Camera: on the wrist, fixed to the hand. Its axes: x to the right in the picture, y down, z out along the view.
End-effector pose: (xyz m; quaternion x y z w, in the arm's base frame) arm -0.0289 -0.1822 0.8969 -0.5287 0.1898 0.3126 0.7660
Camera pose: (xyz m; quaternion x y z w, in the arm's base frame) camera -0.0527 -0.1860 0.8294 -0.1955 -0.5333 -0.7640 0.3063
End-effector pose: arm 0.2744 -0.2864 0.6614 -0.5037 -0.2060 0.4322 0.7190
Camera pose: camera 0.2816 -0.2746 0.5911 0.2009 -0.5085 -0.7211 0.4256
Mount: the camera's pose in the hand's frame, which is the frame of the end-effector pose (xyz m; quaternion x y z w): 0.0235 0.0619 -0.0275 0.0095 0.0016 1.0000 0.0021
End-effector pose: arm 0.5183 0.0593 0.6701 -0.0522 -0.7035 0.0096 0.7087
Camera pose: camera 0.5497 0.1212 0.6880 0.6969 -0.0519 -0.7153 0.0065
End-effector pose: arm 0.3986 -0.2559 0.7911 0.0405 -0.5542 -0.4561 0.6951
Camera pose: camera 0.4566 -0.2483 0.8326 -0.5468 -0.0449 0.6994 0.4580
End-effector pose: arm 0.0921 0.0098 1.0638 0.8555 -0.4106 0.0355 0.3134
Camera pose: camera 0.0682 -0.0195 1.1247 0.4059 0.8555 -0.3187 0.0423
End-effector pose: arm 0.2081 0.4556 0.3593 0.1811 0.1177 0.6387 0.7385
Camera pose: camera 0.1449 0.4893 0.3616 -0.1241 0.1736 -0.7390 0.6390
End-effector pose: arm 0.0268 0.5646 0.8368 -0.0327 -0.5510 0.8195 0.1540
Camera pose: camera -0.0028 0.5746 0.7723 0.5509 -0.0396 -0.1609 0.8180
